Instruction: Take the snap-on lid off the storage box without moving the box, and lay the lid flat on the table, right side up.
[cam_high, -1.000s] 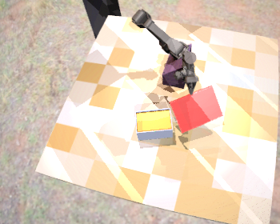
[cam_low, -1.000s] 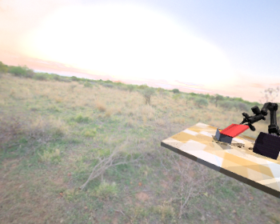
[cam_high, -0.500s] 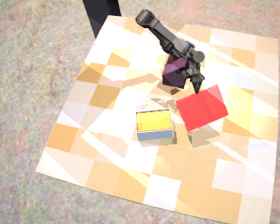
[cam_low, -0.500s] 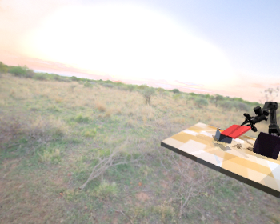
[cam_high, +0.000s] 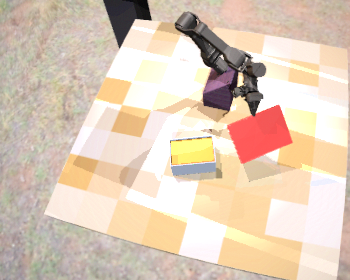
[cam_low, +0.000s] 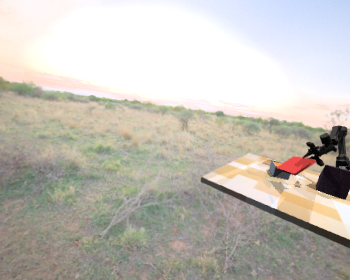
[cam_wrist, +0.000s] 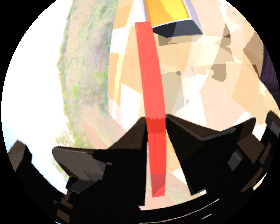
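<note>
My gripper tip is now 50 mm short of the lid, 40 mm to the right of it and 50 mm above it. Round my gripper tip: grey storage box (130 mm ahead, 230 mm to the right, 180 mm below).
</note>
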